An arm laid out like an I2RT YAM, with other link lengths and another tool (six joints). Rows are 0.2 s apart.
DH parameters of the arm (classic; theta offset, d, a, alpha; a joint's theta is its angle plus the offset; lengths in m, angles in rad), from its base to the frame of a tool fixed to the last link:
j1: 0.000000 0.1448 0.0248 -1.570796
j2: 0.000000 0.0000 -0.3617 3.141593
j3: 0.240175 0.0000 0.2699 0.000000
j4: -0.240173 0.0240 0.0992 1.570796
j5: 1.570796 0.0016 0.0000 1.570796
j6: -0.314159 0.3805 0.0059 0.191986
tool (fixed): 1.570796 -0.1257 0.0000 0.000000
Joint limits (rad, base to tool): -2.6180..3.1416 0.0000..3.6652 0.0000..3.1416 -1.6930..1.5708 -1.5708..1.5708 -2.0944..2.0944
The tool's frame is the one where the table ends.
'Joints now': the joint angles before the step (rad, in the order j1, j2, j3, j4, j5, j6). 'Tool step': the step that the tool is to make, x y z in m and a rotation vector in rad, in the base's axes. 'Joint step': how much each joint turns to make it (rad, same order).
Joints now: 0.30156, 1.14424, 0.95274, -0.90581, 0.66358, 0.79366
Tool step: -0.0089, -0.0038, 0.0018, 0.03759, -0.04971, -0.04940
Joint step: -0.00799, -0.04528, -0.02005, -0.00312, 0.00039, 0.05916
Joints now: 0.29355, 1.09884, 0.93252, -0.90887, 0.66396, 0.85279
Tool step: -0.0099, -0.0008, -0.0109, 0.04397, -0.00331, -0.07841
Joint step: -0.00122, 0.01066, -0.00895, -0.03288, -0.00178, 0.11098
